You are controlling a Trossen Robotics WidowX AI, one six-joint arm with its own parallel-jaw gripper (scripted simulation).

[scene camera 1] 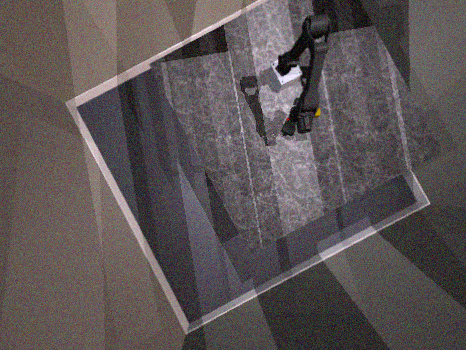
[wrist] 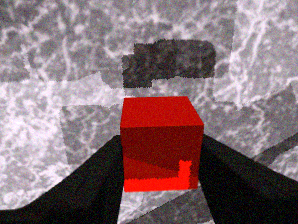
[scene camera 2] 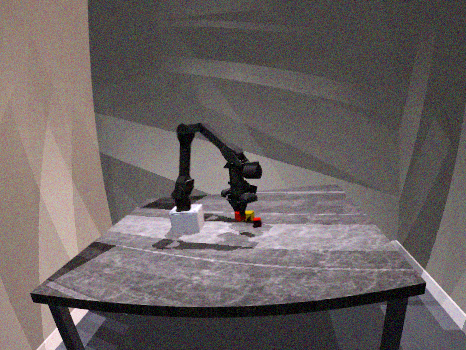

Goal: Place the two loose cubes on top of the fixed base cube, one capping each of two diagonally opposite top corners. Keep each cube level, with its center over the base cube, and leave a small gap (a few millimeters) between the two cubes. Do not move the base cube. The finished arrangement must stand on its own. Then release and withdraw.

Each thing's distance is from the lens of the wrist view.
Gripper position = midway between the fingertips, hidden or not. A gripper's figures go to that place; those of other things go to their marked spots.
gripper (wrist: 158,142): 0.11 m
red cube (wrist: 161,137): 0.09 m
